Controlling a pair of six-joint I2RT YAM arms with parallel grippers.
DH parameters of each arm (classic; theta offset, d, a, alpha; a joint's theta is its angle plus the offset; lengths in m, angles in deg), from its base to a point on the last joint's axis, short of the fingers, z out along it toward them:
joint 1: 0 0.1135 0.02 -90
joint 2: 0 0 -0.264 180
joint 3: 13.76 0 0.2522 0
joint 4: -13.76 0 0.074 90
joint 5: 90 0 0 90
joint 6: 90 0.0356 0 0
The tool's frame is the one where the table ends.
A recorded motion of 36 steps. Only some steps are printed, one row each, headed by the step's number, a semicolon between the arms.
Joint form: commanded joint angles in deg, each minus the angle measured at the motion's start. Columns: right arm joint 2, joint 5, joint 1, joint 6, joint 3, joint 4; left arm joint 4, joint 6, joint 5, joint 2, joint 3, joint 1.
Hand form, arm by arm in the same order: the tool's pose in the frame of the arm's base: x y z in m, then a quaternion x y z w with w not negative. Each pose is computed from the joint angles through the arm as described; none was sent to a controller.
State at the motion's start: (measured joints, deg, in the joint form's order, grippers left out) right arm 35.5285 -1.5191 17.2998 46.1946 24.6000 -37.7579; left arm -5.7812 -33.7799 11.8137 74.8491 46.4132 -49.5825
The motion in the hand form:
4: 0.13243 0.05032 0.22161 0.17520 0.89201 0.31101 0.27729; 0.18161 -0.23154 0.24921 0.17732 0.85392 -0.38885 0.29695
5: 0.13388 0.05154 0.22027 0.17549 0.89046 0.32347 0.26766; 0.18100 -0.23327 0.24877 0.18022 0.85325 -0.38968 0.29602
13: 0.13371 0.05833 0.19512 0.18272 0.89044 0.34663 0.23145; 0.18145 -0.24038 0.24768 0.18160 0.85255 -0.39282 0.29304
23: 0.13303 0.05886 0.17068 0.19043 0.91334 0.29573 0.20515; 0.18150 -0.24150 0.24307 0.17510 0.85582 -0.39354 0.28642
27: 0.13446 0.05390 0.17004 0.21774 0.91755 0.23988 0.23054; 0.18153 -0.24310 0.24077 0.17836 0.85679 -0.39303 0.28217
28: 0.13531 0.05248 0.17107 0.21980 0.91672 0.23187 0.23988; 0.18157 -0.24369 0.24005 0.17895 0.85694 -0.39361 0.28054
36: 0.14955 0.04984 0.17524 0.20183 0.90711 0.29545 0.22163; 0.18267 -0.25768 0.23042 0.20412 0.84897 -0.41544 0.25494
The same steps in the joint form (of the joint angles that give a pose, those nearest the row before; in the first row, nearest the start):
4: 1.85 -13.58 -0.25 -0.25 3.82 4.17; 1.81 0.22 0.01 1.53 1.76 -0.89
5: 2.44 -15.29 -0.36 0.47 3.58 4.99; 1.99 0.29 0.05 1.79 1.85 -1.19
13: 3.75 -17.67 1.67 4.23 -1.62 10.35; 2.75 -0.24 -0.12 3.24 2.66 -2.00
23: 7.42 -13.91 2.83 3.10 -4.41 10.29; 3.34 -1.24 -0.10 3.82 2.20 -2.12
27: 7.84 -6.55 2.57 3.17 -3.85 8.53; 3.40 -1.10 0.20 4.35 2.23 -2.27
28: 7.72 -5.40 2.21 2.69 -3.71 8.57; 3.49 -1.15 0.35 4.54 2.24 -2.31
36: 11.51 -16.03 -2.77 -0.10 -2.56 13.05; 6.35 -0.86 4.37 8.19 2.93 -3.28

